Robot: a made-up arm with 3 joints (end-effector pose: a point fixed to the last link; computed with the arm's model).
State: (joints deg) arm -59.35 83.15 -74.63
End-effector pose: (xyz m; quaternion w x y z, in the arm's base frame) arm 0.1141 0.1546 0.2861 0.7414 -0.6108 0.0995 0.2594
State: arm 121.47 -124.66 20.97
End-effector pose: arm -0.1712 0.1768 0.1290 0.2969 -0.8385 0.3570 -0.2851
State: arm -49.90 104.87 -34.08
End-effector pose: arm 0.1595 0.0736 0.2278 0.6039 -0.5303 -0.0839 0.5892
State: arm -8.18 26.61 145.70
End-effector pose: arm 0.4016 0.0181 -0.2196 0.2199 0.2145 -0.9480 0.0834
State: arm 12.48 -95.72 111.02
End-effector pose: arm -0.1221 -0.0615 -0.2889 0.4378 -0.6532 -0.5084 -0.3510
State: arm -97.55 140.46 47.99
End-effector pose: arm 0.2339 0.0977 0.3312 0.1002 -0.3944 -0.3231 0.8544
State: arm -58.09 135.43 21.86
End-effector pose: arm 0.2850 0.0721 0.1842 0.2906 -0.2877 -0.2436 0.8794
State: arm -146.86 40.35 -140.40
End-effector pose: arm -0.2786 0.1295 0.3951 0.9372 -0.2045 -0.0529 -0.2777
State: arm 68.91 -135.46 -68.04
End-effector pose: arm -0.0132 0.0496 0.1417 0.1390 -0.0070 0.3525 -0.9254
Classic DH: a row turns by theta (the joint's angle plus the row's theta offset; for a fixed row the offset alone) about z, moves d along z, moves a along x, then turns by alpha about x. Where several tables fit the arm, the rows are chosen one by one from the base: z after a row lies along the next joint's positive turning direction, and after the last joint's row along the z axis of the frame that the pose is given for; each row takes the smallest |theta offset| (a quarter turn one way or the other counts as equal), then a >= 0, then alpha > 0; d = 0 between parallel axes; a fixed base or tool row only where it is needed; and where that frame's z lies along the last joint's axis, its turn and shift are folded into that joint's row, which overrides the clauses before.
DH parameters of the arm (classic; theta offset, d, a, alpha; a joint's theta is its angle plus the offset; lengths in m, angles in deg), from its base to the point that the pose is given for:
base (fixed): 0 0.0684 0 -90
joint 1: 0 0.0357 0.0993 90
joint 2: 0 -0.1806 0.1136 90
joint 3: 0 0.1309 -0.1807 -90
tool (fixed): 0 0.0724 0 0

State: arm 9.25 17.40 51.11
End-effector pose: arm 0.0394 -0.1060 -0.2174 0.9233 0.0760 -0.3531 0.1308
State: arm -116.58 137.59 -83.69
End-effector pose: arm -0.0354 0.2441 0.1236 0.3469 -0.9177 -0.1024 -0.1641
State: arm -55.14 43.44 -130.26
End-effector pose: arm 0.3002 0.1371 0.3428 0.7364 -0.3697 0.5663 -0.0174
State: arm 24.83 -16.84 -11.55
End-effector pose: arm -0.0177 -0.0754 -0.0044 0.9398 -0.0169 0.3088 -0.1454
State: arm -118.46 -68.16 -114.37
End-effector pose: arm 0.0059 -0.2489 0.1538 0.8277 0.5018 -0.0296 0.2493
